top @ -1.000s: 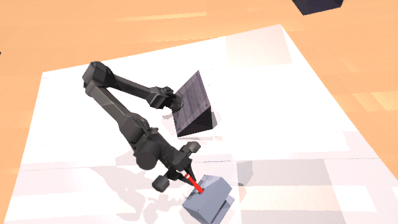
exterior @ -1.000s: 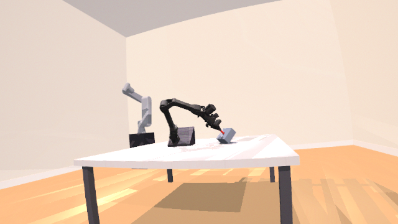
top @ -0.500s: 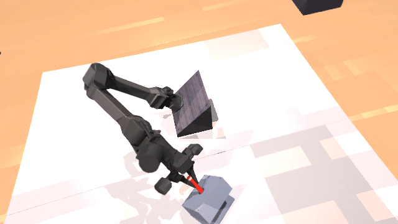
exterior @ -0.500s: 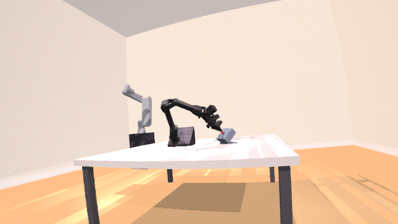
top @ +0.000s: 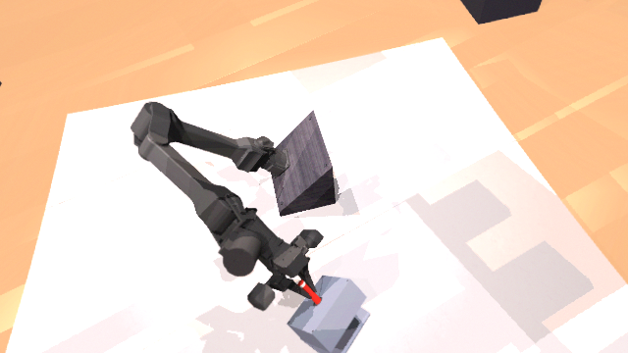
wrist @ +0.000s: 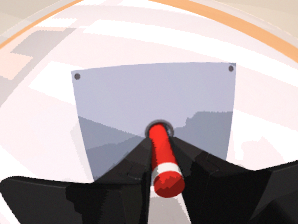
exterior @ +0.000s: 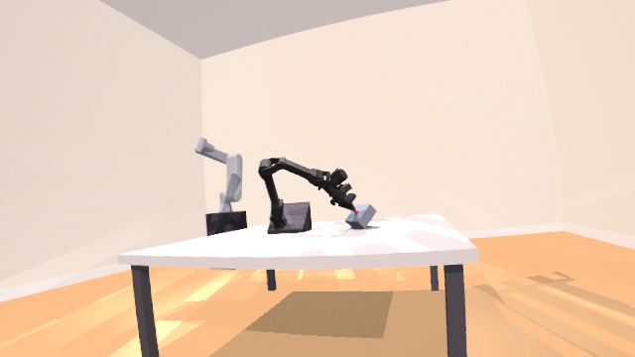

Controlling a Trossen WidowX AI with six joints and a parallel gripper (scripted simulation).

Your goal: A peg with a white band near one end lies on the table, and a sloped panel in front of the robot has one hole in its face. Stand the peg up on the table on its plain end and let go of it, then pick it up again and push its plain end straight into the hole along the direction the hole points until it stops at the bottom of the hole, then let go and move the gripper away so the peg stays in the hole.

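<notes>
The red peg lies 10 mm behind my gripper tip, 10 mm to the right of it and 10 mm above it. The rest, counted from my gripper tip: sloped panel: 20 mm ahead, 20 mm to the left, 30 mm below.
</notes>
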